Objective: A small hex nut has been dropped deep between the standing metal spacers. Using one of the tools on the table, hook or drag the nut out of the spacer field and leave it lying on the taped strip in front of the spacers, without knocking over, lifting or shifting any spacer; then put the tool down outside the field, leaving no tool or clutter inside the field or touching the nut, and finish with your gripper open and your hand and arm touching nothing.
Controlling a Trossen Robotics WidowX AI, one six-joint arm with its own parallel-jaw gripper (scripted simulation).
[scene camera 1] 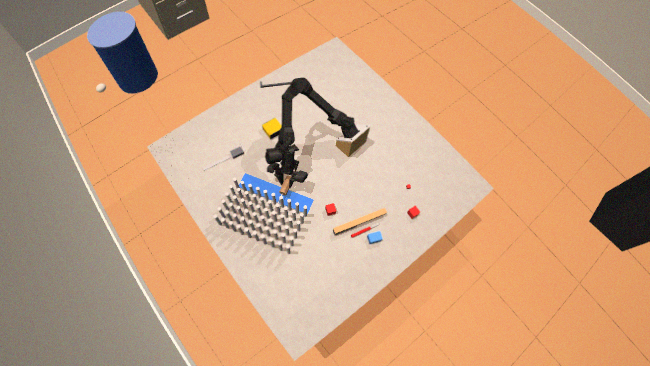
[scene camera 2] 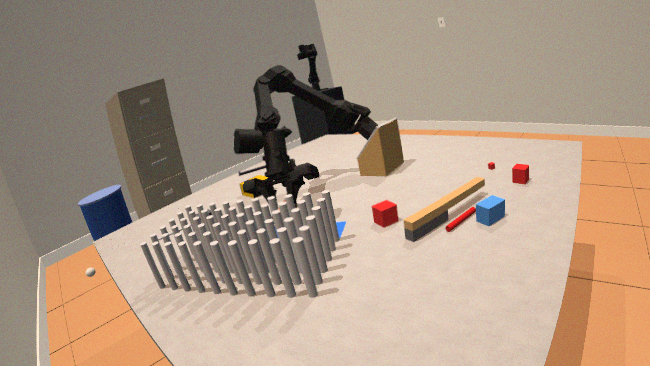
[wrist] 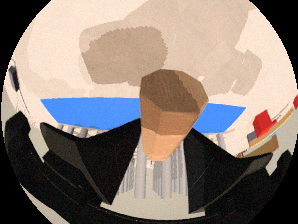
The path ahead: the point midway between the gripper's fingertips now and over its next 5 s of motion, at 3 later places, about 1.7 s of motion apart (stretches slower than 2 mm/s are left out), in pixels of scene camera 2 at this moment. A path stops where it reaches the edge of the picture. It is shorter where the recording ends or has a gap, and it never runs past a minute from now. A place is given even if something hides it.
My gripper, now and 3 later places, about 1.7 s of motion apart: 285,214; 287,214; 290,209; 292,205
